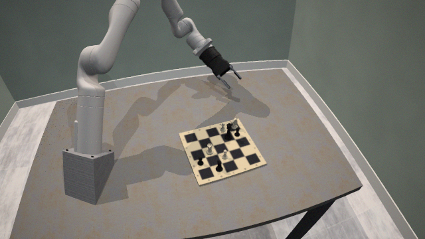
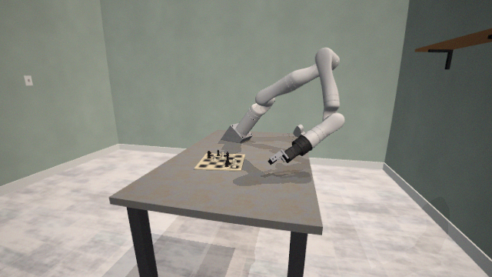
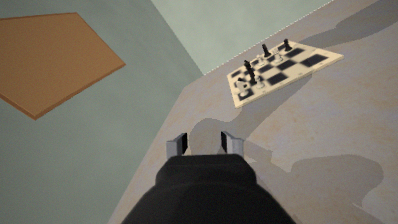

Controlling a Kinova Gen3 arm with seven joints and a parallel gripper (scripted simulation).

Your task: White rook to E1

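Right now the rook is 28 cm to the right of my hand, 15 cm behind it and 5 cm below it. From my hand the other things lie so: small chessboard 27 cm to the right, 11 cm behind, 7 cm below.
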